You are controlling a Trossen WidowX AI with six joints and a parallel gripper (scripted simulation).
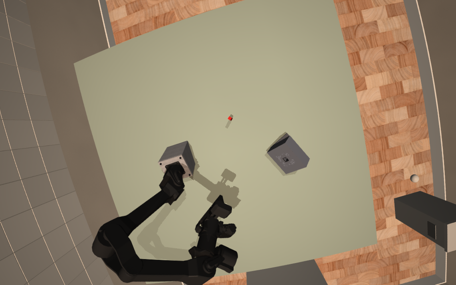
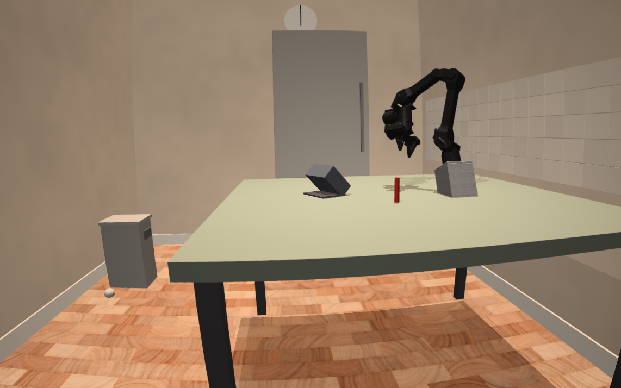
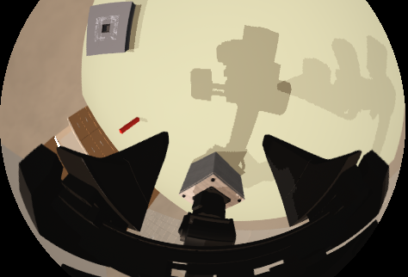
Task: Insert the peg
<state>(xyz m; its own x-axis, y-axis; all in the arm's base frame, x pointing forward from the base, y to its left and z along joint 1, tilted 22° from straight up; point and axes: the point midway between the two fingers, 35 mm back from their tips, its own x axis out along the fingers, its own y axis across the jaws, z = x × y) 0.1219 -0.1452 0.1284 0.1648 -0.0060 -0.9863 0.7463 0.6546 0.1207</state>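
Now: hand 30 cm to the right of the red peg, 16 cm short of it and 13 cm above it.
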